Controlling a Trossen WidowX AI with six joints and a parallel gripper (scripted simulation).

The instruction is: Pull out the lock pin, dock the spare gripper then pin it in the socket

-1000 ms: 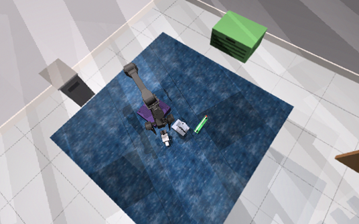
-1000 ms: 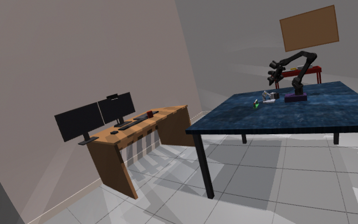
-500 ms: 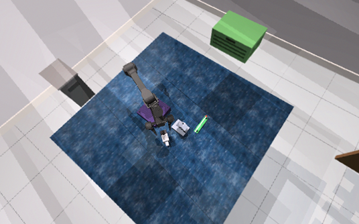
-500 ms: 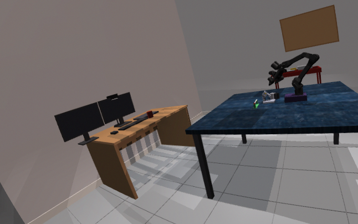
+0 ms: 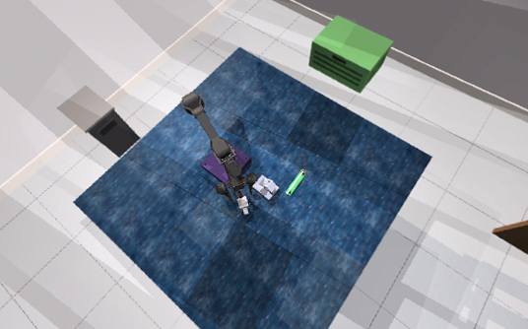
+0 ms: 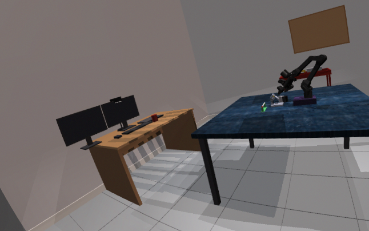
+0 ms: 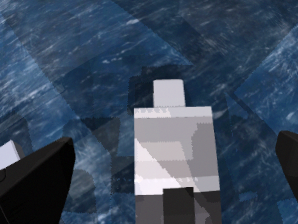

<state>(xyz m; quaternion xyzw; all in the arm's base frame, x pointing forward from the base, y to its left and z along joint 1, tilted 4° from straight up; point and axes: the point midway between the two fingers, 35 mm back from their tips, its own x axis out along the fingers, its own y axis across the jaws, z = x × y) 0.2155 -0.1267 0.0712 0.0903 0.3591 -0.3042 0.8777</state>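
Right now the spare gripper is 6 cm below my gripper tip. Also, from my gripper tip: mount 13 cm to the left, 6 cm ahead, 3 cm below; green rest 23 cm to the left, 15 cm ahead, 6 cm below.
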